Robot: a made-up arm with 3 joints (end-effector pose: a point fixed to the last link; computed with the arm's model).
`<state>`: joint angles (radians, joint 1 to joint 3).
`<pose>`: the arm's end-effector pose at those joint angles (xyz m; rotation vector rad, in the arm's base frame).
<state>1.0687 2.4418 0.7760</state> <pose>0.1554 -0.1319 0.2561 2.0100 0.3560 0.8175</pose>
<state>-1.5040 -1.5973 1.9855</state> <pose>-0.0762 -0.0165 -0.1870 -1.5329 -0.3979 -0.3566</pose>
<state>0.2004 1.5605 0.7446</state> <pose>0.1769 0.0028 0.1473 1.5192 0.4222 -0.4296</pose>
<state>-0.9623 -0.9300 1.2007</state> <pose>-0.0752 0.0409 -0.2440 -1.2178 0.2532 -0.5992</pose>
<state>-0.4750 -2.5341 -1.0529</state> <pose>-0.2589 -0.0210 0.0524 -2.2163 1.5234 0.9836</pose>
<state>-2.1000 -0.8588 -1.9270</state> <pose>0.0412 -0.1524 0.2859 -1.6238 -1.9021 -1.7715</pose>
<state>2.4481 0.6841 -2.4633</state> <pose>0.2833 -0.2308 0.3994 2.2405 1.1299 -1.1429</pose>
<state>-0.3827 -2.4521 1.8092</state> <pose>0.2358 0.0232 -0.1284 -1.6133 -1.7824 -0.3899</pose>
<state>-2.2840 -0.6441 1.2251</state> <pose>-0.3698 0.0583 0.0960 -1.4675 1.5319 0.0213</pose>
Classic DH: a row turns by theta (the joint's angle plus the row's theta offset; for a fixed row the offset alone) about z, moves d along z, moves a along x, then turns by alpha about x. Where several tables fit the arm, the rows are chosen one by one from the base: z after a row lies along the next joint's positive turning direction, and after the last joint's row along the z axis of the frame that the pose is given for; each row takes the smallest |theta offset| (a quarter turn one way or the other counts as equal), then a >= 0, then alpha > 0; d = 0 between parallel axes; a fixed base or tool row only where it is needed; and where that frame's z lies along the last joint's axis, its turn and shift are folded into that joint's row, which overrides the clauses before.
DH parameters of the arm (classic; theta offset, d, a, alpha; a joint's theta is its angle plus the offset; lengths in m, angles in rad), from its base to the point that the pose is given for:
base (fixed): 0 0.132 0 1.5708
joint 1: -1.5708 0.009 0.193 -1.5708
joint 2: -1.5708 0.057 0.057 -1.5708
joint 3: -0.2656 0 -0.2591 3.1416
tool (fixed): 1.3052 -0.01 0 0

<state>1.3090 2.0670 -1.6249</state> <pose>0.2505 0.0657 -0.1308 -0.7168 2.0956 -1.9341</pose>
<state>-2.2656 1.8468 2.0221</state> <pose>-0.4232 0.0292 0.0790 0.6921 -1.4093 1.4670</pose>
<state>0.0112 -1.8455 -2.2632</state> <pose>-0.0928 0.0543 0.1995 -0.9262 1.9500 1.4742</pose>
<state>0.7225 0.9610 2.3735</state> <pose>0.4439 -0.1094 0.0512 1.1129 0.6970 -1.7407</pose>
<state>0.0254 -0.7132 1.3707</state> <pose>0.2945 0.0293 -0.1000 -0.5801 -0.5082 -1.3172</pose>
